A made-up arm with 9 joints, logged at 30 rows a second.
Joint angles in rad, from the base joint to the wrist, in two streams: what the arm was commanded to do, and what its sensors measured. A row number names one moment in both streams.
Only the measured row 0 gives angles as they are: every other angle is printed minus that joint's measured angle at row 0.
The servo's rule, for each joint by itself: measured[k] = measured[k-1] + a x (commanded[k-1-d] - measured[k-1]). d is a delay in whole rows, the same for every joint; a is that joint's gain. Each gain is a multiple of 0.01, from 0.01 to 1. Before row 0 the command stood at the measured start. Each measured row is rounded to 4 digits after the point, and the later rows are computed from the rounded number. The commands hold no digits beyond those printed.
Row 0, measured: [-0.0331, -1.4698, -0.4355, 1.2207, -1.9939, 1.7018, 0.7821, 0.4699, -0.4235]
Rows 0 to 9, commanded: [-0.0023, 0.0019, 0.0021, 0.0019, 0.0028, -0.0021, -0.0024, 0.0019, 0.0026]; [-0.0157, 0.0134, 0.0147, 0.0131, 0.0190, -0.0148, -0.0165, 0.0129, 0.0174]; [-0.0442, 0.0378, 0.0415, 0.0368, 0.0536, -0.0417, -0.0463, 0.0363, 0.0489]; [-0.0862, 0.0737, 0.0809, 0.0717, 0.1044, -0.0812, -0.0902, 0.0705, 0.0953]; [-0.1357, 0.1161, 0.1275, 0.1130, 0.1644, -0.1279, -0.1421, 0.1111, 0.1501]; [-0.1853, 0.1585, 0.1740, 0.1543, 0.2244, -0.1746, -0.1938, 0.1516, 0.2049]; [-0.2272, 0.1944, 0.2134, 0.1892, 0.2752, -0.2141, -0.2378, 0.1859, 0.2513]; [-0.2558, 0.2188, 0.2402, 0.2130, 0.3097, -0.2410, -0.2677, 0.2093, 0.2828]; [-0.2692, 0.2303, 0.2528, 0.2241, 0.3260, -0.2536, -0.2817, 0.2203, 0.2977]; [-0.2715, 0.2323, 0.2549, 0.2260, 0.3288, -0.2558, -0.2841, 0.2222, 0.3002]
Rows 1 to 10, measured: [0.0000, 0.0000, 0.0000, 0.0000, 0.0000, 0.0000, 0.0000, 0.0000, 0.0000]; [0.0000, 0.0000, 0.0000, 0.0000, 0.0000, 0.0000, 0.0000, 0.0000, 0.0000]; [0.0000, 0.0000, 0.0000, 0.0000, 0.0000, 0.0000, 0.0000, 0.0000, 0.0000]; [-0.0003, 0.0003, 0.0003, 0.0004, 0.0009, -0.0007, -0.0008, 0.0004, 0.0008]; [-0.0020, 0.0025, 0.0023, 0.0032, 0.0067, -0.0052, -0.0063, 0.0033, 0.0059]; [-0.0066, 0.0085, 0.0078, 0.0106, 0.0217, -0.0169, -0.0203, 0.0109, 0.0192]; [-0.0154, 0.0196, 0.0180, 0.0240, 0.0482, -0.0375, -0.0448, 0.0246, 0.0428]; [-0.0286, 0.0360, 0.0333, 0.0436, 0.0854, -0.0664, -0.0789, 0.0445, 0.0761]; [-0.0458, 0.0568, 0.0530, 0.0680, 0.1299, -0.1010, -0.1191, 0.0691, 0.1160]; [-0.0658, 0.0802, 0.0755, 0.0947, 0.1764, -0.1372, -0.1606, 0.0960, 0.1579]
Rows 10 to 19, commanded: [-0.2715, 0.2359, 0.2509, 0.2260, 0.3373, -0.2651, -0.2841, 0.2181, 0.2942]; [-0.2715, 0.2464, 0.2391, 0.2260, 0.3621, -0.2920, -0.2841, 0.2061, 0.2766]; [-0.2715, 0.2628, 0.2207, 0.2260, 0.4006, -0.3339, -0.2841, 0.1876, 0.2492]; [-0.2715, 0.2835, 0.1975, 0.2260, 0.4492, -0.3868, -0.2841, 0.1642, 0.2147]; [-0.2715, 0.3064, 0.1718, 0.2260, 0.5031, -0.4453, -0.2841, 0.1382, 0.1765]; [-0.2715, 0.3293, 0.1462, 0.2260, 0.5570, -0.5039, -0.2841, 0.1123, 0.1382]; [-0.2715, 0.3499, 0.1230, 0.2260, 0.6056, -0.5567, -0.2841, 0.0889, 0.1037]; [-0.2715, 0.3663, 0.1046, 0.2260, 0.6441, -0.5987, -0.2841, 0.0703, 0.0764]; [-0.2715, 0.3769, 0.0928, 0.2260, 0.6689, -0.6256, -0.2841, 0.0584, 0.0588]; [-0.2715, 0.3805, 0.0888, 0.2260, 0.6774, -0.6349, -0.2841, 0.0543, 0.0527]
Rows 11 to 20, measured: [-0.0867, 0.1038, 0.0986, 0.1207, 0.2191, -0.1704, -0.1981, 0.1221, 0.1966]; [-0.1068, 0.1253, 0.1202, 0.1434, 0.2533, -0.1970, -0.2274, 0.1447, 0.2279]; [-0.1249, 0.1435, 0.1391, 0.1616, 0.2775, -0.2158, -0.2472, 0.1625, 0.2503]; [-0.1410, 0.1592, 0.1548, 0.1758, 0.2966, -0.2316, -0.2601, 0.1753, 0.2639]; [-0.1554, 0.1740, 0.1666, 0.1868, 0.3176, -0.2509, -0.2685, 0.1824, 0.2678]; [-0.1682, 0.1891, 0.1742, 0.1954, 0.3442, -0.2775, -0.2740, 0.1836, 0.2620]; [-0.1796, 0.2051, 0.1775, 0.2021, 0.3778, -0.3125, -0.2775, 0.1791, 0.2473]; [-0.1897, 0.2223, 0.1767, 0.2074, 0.4179, -0.3550, -0.2798, 0.1697, 0.2254]; [-0.1987, 0.2405, 0.1724, 0.2115, 0.4624, -0.4026, -0.2813, 0.1565, 0.1984]; [-0.2067, 0.2591, 0.1655, 0.2147, 0.5082, -0.4519, -0.2823, 0.1410, 0.1690]
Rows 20 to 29, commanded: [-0.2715, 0.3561, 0.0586, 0.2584, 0.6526, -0.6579, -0.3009, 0.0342, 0.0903]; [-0.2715, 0.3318, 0.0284, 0.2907, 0.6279, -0.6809, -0.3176, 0.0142, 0.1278]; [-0.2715, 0.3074, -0.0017, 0.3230, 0.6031, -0.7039, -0.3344, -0.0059, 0.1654]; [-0.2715, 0.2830, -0.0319, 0.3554, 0.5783, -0.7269, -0.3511, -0.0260, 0.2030]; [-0.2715, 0.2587, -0.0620, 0.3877, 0.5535, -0.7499, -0.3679, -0.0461, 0.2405]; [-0.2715, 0.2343, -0.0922, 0.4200, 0.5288, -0.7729, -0.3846, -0.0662, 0.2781]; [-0.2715, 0.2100, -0.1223, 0.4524, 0.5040, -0.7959, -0.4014, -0.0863, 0.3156]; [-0.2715, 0.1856, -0.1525, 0.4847, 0.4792, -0.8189, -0.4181, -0.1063, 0.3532]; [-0.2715, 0.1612, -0.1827, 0.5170, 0.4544, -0.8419, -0.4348, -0.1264, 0.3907]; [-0.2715, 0.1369, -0.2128, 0.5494, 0.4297, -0.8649, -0.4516, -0.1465, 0.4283]
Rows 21 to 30, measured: [-0.2138, 0.2773, 0.1570, 0.2172, 0.5517, -0.4989, -0.2829, 0.1247, 0.1403]; [-0.2201, 0.2942, 0.1480, 0.2191, 0.5892, -0.5394, -0.2833, 0.1095, 0.1150]; [-0.2258, 0.3089, 0.1397, 0.2206, 0.6174, -0.5700, -0.2836, 0.0968, 0.0957]; [-0.2308, 0.3169, 0.1283, 0.2289, 0.6287, -0.5981, -0.2897, 0.0824, 0.0940]; [-0.2353, 0.3194, 0.1143, 0.2425, 0.6284, -0.6246, -0.2995, 0.0667, 0.1045]; [-0.2393, 0.3174, 0.0981, 0.2602, 0.6203, -0.6500, -0.3117, 0.0500, 0.1234]; [-0.2428, 0.3116, 0.0799, 0.2811, 0.6069, -0.6746, -0.3255, 0.0325, 0.1481]; [-0.2460, 0.3026, 0.0600, 0.3046, 0.5898, -0.6987, -0.3403, 0.0144, 0.1767]; [-0.2488, 0.2910, 0.0387, 0.3300, 0.5703, -0.7224, -0.3558, -0.0041, 0.2081]; [-0.2513, 0.2772, 0.0162, 0.3569, 0.5491, -0.7459, -0.3718, -0.0230, 0.2414]
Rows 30 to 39, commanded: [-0.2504, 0.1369, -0.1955, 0.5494, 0.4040, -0.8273, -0.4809, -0.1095, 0.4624]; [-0.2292, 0.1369, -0.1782, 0.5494, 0.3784, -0.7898, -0.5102, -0.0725, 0.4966]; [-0.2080, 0.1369, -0.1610, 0.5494, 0.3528, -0.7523, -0.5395, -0.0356, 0.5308]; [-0.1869, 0.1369, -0.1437, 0.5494, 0.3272, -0.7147, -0.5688, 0.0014, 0.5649]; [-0.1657, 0.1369, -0.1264, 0.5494, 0.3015, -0.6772, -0.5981, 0.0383, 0.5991]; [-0.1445, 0.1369, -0.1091, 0.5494, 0.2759, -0.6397, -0.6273, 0.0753, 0.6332]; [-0.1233, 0.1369, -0.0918, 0.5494, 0.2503, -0.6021, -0.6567, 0.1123, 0.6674]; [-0.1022, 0.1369, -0.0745, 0.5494, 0.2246, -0.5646, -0.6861, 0.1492, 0.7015]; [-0.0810, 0.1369, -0.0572, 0.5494, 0.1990, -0.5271, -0.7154, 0.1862, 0.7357]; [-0.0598, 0.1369, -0.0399, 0.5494, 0.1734, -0.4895, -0.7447, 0.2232, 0.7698]
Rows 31 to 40, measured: [-0.2535, 0.2616, -0.0074, 0.3850, 0.5267, -0.7693, -0.3880, -0.0422, 0.2761]; [-0.2555, 0.2445, -0.0319, 0.4140, 0.5036, -0.7925, -0.4044, -0.0616, 0.3116]; [-0.2573, 0.2262, -0.0572, 0.4438, 0.4800, -0.8157, -0.4209, -0.0811, 0.3478]; [-0.2565, 0.2110, -0.0766, 0.4670, 0.4557, -0.8194, -0.4419, -0.0876, 0.3833]; [-0.2535, 0.1984, -0.0908, 0.4851, 0.4310, -0.8099, -0.4658, -0.0841, 0.4184]; [-0.2485, 0.1879, -0.1006, 0.4992, 0.4060, -0.7915, -0.4916, -0.0729, 0.4532]; [-0.2417, 0.1792, -0.1066, 0.5102, 0.3808, -0.7669, -0.5186, -0.0558, 0.4878]; [-0.2333, 0.1720, -0.1094, 0.5188, 0.3554, -0.7382, -0.5464, -0.0342, 0.5223]; [-0.2235, 0.1660, -0.1094, 0.5255, 0.3300, -0.7067, -0.5747, -0.0090, 0.5567]; [-0.2125, 0.1611, -0.1069, 0.5308, 0.3045, -0.6732, -0.6034, 0.0189, 0.5910]
